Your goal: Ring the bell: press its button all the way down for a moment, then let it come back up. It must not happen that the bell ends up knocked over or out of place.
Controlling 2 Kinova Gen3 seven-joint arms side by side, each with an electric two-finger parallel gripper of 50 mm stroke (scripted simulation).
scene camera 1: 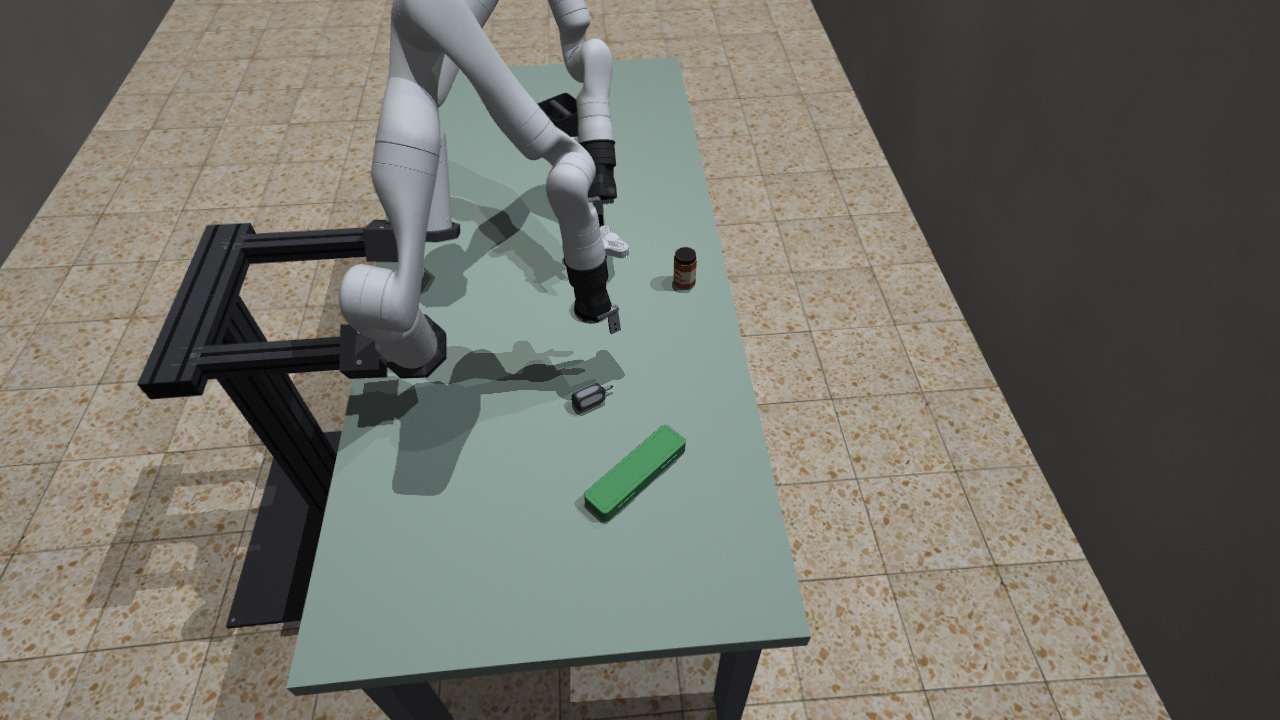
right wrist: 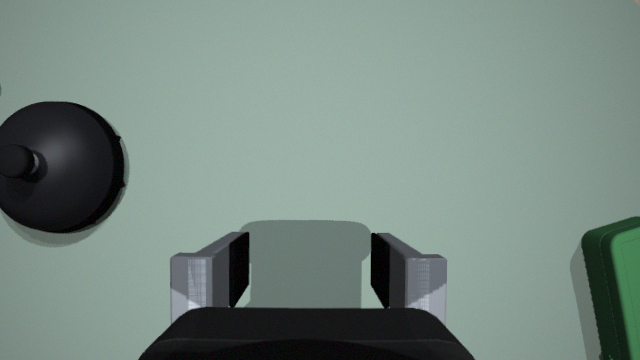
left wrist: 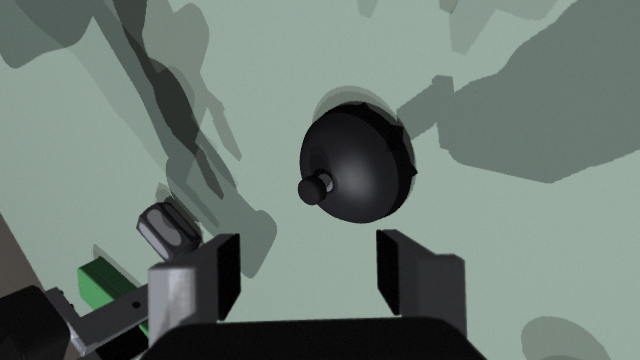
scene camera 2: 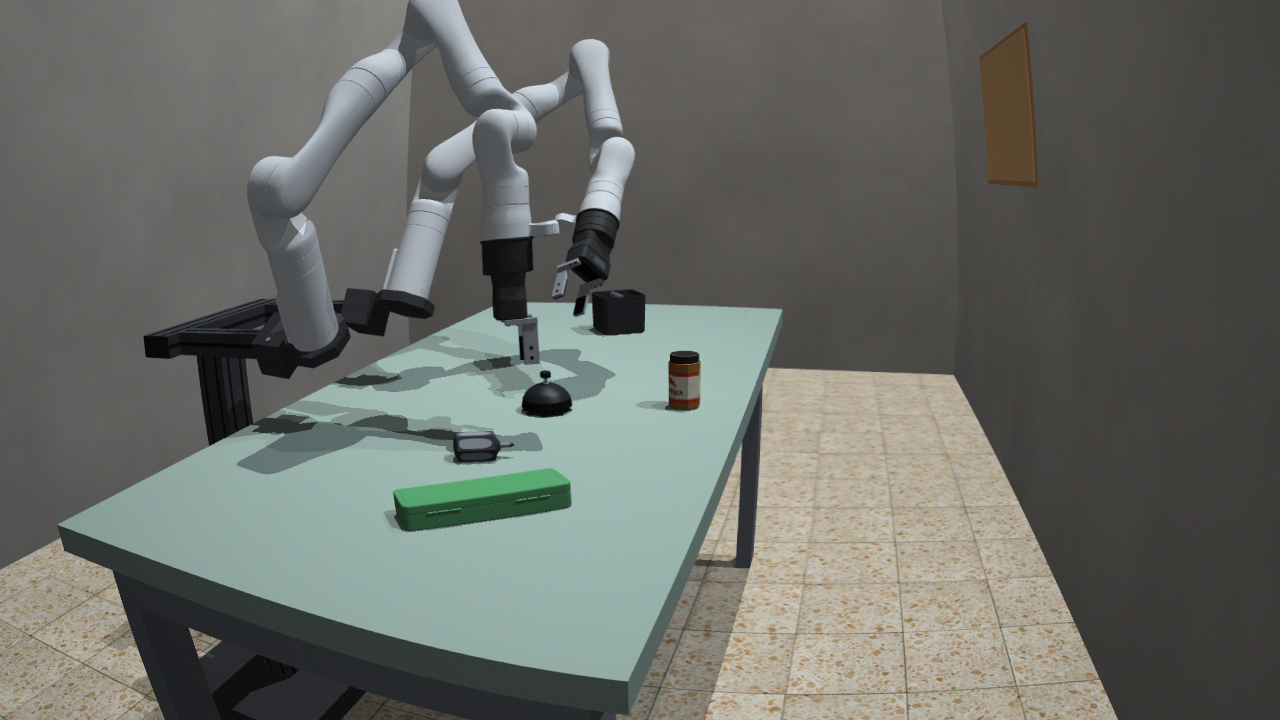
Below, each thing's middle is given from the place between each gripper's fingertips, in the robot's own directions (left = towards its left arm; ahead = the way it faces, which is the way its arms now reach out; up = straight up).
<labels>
Right now the black domed bell [scene camera 2: 547,399] is 15 cm to the left of my right hand [scene camera 2: 529,361], 10 cm below it and 3 cm behind it. From my right hand the other things lie so: black box [scene camera 2: 612,315] (84 cm to the left, 10 cm below, 9 cm behind); then jar [scene camera 2: 684,366] (22 cm to the left, 19 cm ahead, 9 cm below).
Right now my left hand [scene camera 2: 568,305] is 20 mm past the black domed bell, 100 mm to the left of it and 130 mm above it. The rest, counted from my left hand: black box 70 mm behind, 590 mm to the left, 130 mm below; then jar 200 mm ahead, 30 mm to the right, 130 mm below.
</labels>
